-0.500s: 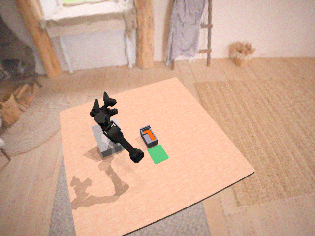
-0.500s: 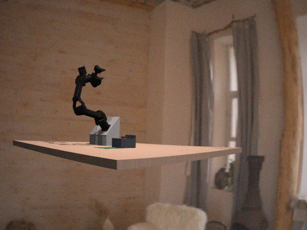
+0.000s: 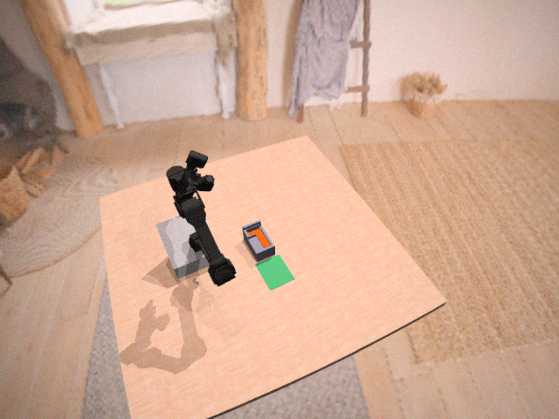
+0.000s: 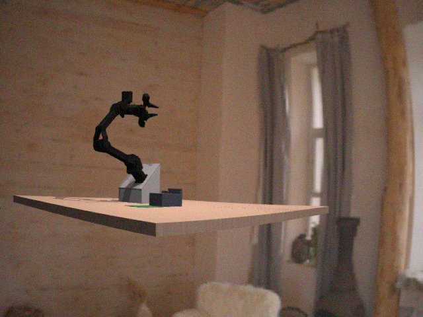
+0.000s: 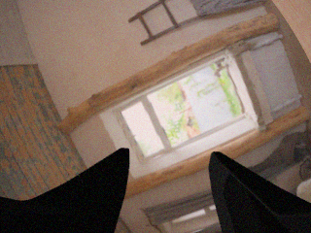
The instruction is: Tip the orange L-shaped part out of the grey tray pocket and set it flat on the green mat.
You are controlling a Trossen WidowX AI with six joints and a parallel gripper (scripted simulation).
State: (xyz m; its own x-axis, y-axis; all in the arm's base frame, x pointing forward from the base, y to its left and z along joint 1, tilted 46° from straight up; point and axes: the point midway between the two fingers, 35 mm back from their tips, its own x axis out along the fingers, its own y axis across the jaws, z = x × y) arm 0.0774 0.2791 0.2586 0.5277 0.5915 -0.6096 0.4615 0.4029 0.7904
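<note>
Right now my gripper tip is 170 mm short of the orange L-shaped part, 100 mm to the left of it and 470 mm above it. From my gripper tip the other things lie so: green mat: 160 mm ahead, 260 mm to the right, 530 mm below.
</note>
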